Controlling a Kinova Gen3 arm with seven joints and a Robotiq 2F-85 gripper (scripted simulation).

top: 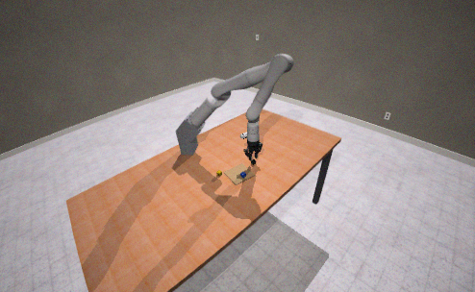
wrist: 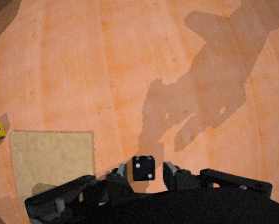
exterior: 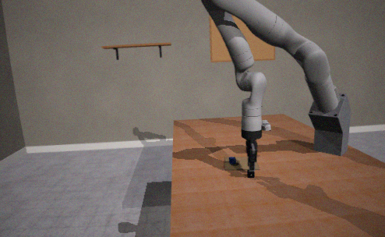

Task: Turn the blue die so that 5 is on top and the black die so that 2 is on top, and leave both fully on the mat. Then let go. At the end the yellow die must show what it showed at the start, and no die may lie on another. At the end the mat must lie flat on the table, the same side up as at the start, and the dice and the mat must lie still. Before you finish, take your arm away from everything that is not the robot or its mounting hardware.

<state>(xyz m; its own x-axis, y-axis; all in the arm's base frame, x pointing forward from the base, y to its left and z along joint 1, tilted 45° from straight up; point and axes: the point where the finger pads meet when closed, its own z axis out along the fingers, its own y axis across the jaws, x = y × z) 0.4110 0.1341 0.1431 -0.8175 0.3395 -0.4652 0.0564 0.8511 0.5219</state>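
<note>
My hand is 40 mm above the black die. From my hand the other things lie so: blue die (60 mm ahead, 130 mm to the right, 40 mm below); yellow die (60 mm behind, 230 mm to the right, 40 mm below); tan mat (20 mm ahead, 140 mm to the right, 50 mm below).
</note>
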